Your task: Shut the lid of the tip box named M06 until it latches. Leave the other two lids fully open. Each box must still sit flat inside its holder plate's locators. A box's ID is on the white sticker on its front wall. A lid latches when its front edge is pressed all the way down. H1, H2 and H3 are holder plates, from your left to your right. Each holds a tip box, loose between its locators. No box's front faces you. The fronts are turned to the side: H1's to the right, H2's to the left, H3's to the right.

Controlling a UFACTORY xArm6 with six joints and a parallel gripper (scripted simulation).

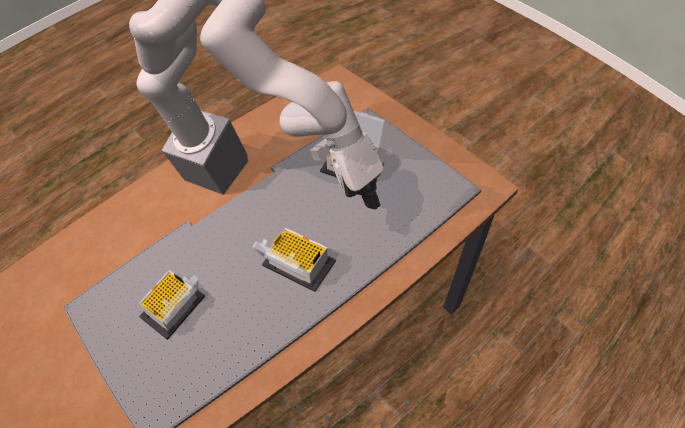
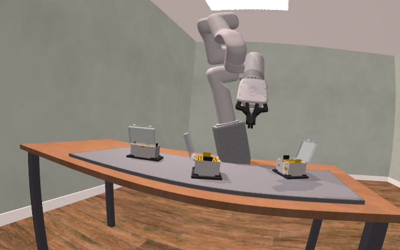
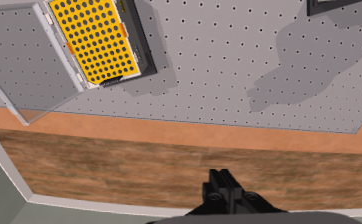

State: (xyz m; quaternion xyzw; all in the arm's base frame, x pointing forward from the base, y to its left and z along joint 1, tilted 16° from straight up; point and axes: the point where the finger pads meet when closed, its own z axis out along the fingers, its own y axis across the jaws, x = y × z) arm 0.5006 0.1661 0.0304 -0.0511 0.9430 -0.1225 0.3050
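My hand is 80 mm past the clear lid, 210 mm to the left of it and 100 mm above it. Round my hand: tip box lid (250 mm behind, 240 mm to the left, 100 mm below).
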